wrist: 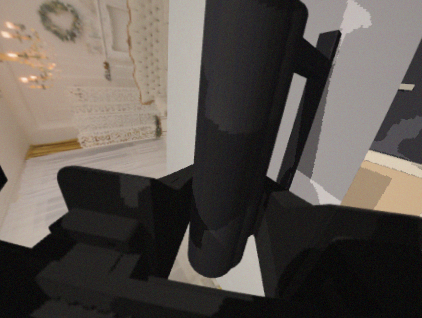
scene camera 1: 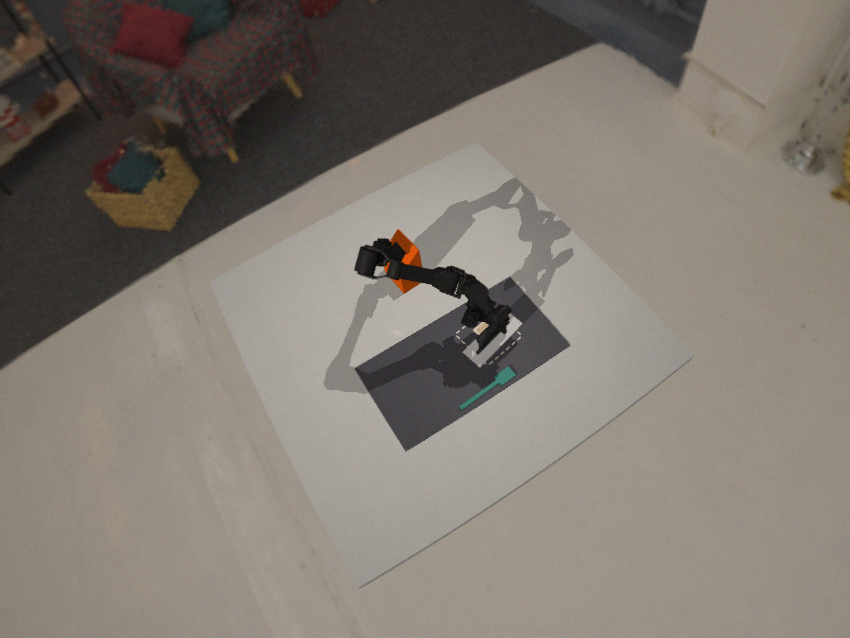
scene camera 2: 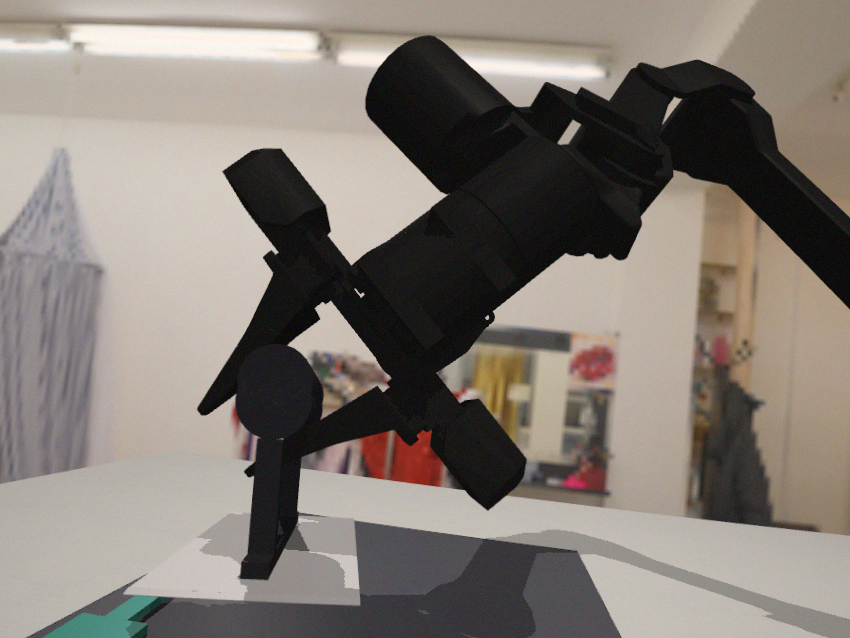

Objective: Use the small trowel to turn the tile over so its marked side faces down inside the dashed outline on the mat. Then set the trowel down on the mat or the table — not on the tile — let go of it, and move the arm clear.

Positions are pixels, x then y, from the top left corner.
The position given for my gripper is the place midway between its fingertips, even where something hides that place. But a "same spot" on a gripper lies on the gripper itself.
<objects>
my gripper: wrist; scene camera 1 502, 332; scene camera 2
same spot on my gripper: [wrist: 118, 225] = [scene camera 2: 316, 306]
</objects>
